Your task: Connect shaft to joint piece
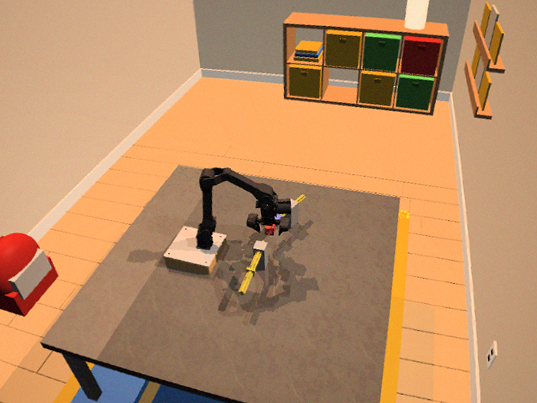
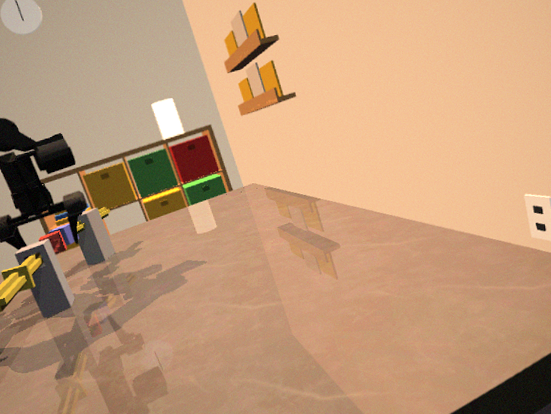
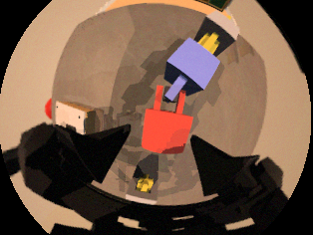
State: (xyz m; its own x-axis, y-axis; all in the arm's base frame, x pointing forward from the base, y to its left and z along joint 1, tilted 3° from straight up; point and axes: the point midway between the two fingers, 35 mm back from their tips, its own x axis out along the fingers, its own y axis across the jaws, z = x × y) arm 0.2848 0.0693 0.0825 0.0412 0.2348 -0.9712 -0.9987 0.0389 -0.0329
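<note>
Now: gripper tip 20 mm to the right of the red square joint piece and 20 mm below it.
</note>
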